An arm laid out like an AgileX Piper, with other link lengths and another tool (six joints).
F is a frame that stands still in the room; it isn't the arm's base.
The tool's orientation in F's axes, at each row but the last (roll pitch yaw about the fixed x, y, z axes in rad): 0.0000 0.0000 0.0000; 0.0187 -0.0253 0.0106; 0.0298 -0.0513 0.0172; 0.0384 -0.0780 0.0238; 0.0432 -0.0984 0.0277
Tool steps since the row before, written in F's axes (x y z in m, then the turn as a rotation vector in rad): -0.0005 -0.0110 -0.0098 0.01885 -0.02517 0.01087; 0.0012 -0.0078 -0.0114 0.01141 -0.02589 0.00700; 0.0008 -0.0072 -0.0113 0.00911 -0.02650 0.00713; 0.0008 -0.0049 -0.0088 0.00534 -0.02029 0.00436; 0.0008 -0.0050 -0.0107 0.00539 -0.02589 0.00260
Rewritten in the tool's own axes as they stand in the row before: -0.0005 -0.0110 -0.0098 0.01885 -0.02517 0.01087; 0.0008 -0.0080 -0.0113 0.01131 -0.02588 0.00720; 0.0001 -0.0075 -0.0111 0.00901 -0.02644 0.00747; 0.0000 -0.0053 -0.0086 0.00518 -0.02024 0.00475; -0.0004 -0.0055 -0.0105 0.00490 -0.02591 0.00325
